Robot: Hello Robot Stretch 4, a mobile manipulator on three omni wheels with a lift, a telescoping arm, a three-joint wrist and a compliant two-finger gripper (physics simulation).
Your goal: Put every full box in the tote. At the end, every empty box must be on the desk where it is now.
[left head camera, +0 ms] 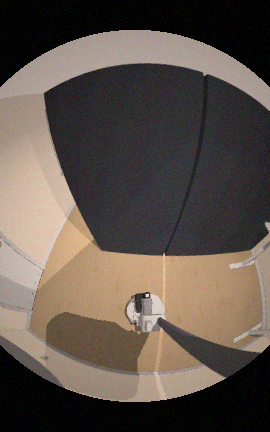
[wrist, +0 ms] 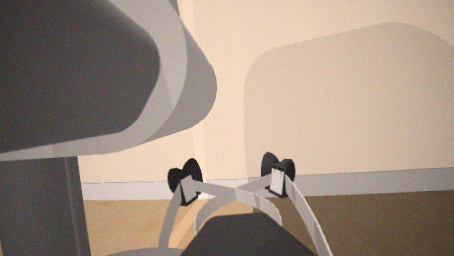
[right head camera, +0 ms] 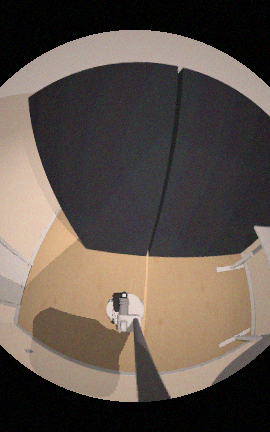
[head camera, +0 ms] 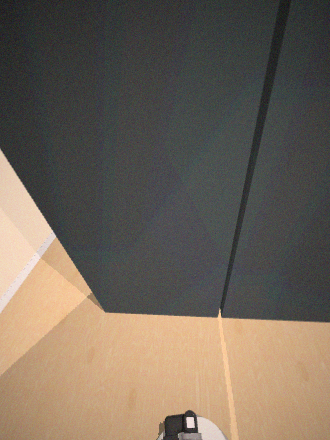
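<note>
My gripper [wrist: 230,169] is open in the wrist view, with its two dark fingertips well apart and no object between them. Behind the fingers are a pale wall and a strip of wood floor. No box, tote or desk can be made out in these views.
A large dark two-panel unit [head camera: 150,175] [left head camera: 125,160] [right head camera: 110,160] with a narrow gap between its panels stands in front of me. A pale wall [head camera: 17,215] [wrist: 350,100] is at its left. White bars [left head camera: 242,265] [right head camera: 230,268] stick out low on the right.
</note>
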